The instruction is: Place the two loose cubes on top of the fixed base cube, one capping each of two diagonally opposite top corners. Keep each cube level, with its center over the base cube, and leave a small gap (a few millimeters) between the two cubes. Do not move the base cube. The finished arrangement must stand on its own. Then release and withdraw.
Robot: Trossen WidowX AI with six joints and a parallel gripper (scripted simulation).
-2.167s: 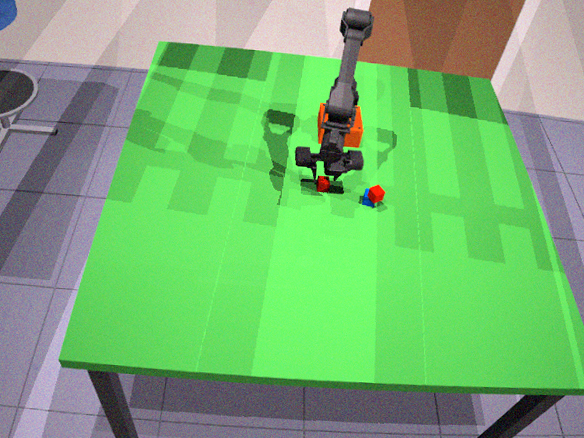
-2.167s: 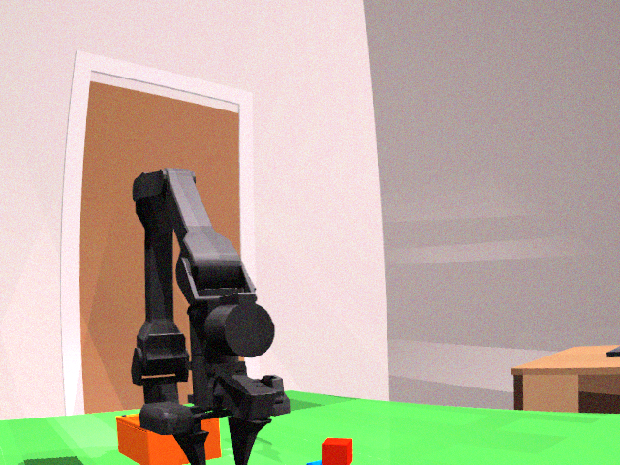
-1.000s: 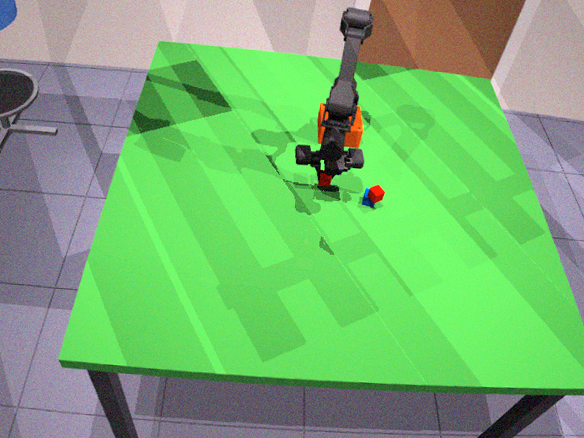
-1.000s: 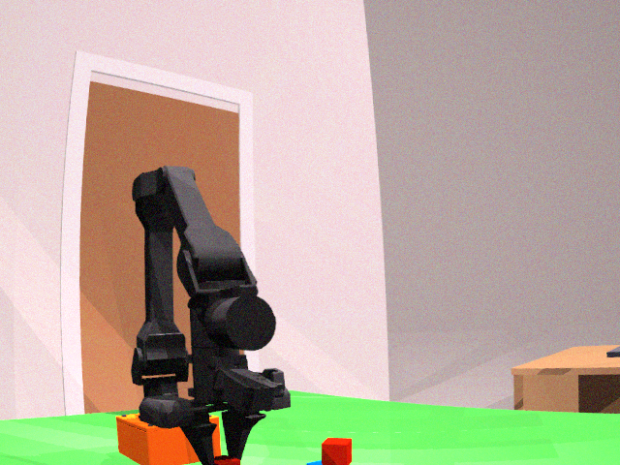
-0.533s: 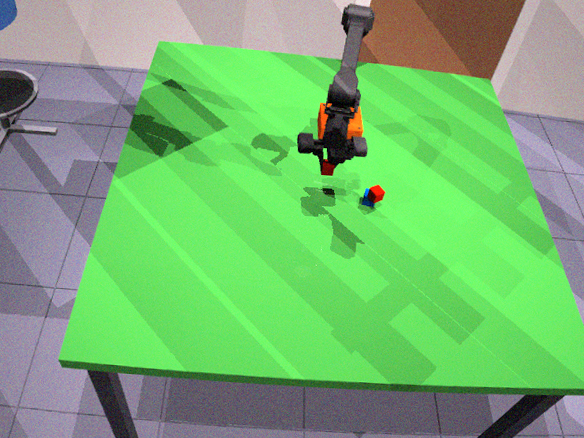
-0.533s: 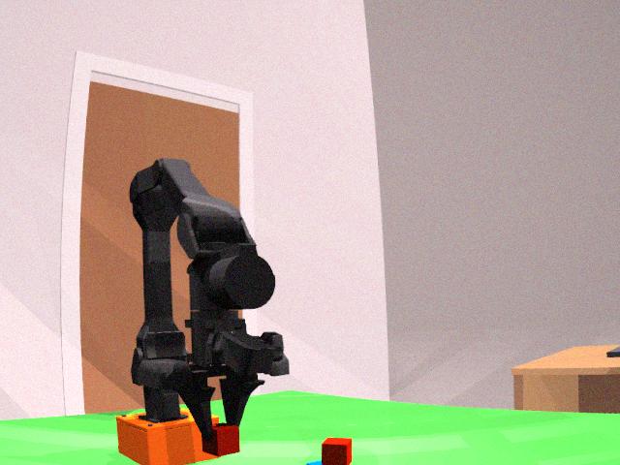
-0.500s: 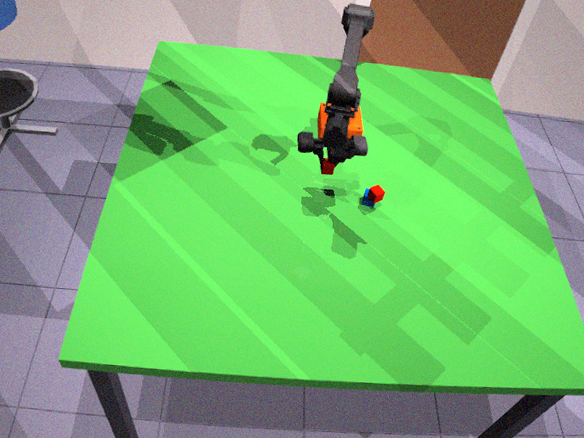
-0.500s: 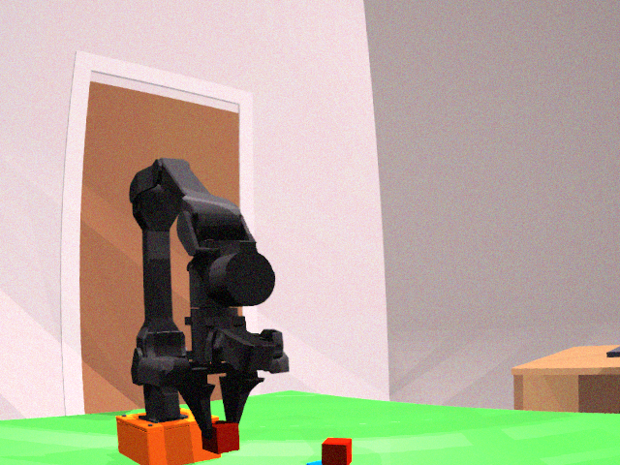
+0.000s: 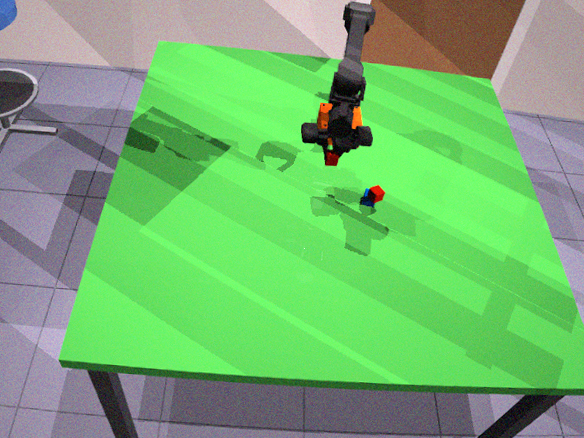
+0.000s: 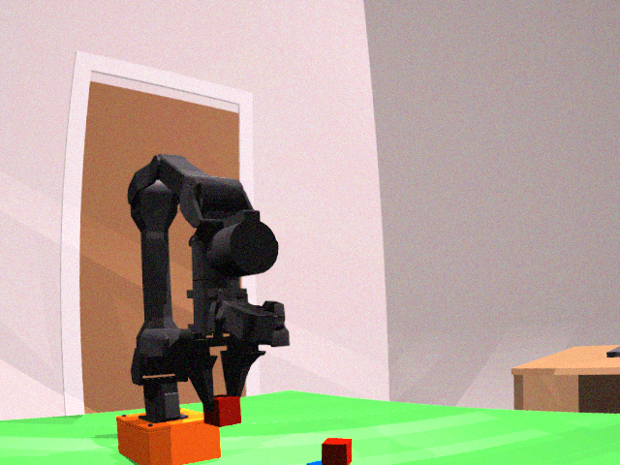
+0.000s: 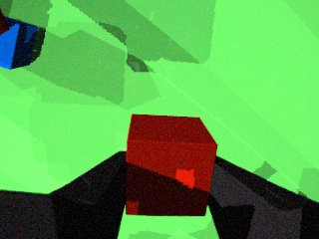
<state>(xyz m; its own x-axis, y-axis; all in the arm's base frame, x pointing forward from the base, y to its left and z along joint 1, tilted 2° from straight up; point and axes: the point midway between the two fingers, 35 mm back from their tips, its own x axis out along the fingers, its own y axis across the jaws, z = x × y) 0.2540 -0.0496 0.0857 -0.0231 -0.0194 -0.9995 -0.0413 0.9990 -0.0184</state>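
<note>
Now: gripper tip 13 cm to the right of the blue cube, 11 cm above it and 4 cm short of it.
</note>
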